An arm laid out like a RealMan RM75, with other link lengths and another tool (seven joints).
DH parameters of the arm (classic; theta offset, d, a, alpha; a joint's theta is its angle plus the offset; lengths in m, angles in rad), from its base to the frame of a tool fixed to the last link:
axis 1: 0 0.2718 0 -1.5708
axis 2: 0 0 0 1.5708
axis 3: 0 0.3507 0 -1.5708
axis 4: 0 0 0 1.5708
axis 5: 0 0.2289 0 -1.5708
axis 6: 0 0 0 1.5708
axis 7: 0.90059 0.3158 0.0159 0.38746
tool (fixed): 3.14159 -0.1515 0 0
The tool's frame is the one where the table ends.
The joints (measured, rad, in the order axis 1, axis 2, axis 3, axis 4, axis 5, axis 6, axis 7), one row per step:
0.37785 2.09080 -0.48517 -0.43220 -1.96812 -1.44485 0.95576
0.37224 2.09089 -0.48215 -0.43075 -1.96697 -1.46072 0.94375
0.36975 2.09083 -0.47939 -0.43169 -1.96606 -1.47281 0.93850
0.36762 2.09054 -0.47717 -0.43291 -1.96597 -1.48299 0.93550
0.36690 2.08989 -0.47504 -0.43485 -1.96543 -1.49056 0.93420
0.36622 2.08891 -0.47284 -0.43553 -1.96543 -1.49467 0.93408
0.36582 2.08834 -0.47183 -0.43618 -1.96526 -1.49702 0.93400
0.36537 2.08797 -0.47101 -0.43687 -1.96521 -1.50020 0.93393
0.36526 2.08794 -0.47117 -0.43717 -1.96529 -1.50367 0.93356
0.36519 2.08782 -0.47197 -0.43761 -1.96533 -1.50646 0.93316
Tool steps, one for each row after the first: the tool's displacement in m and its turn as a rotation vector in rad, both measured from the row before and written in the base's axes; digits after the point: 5 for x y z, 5 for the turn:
-0.00016 -0.00414 0.00060 0.00171 0.00620 0.01173
-0.00061 -0.00206 0.00109 0.00160 0.00553 0.00847
-0.00040 -0.00171 0.00106 0.00055 0.00453 0.00639
-0.00041 -0.00067 0.00131 0.00157 0.00312 0.00506
0.00010 -0.00036 0.00106 0.00126 0.00189 0.00141
0.00005 -0.00018 0.00064 0.00081 0.00088 0.00101
-0.00010 -0.00035 0.00056 0.00024 0.00146 0.00165
-0.00039 -0.00046 0.00021 -0.00097 0.00171 0.00276
-0.00032 -0.00039 0.00015 -0.00112 0.00088 0.00272

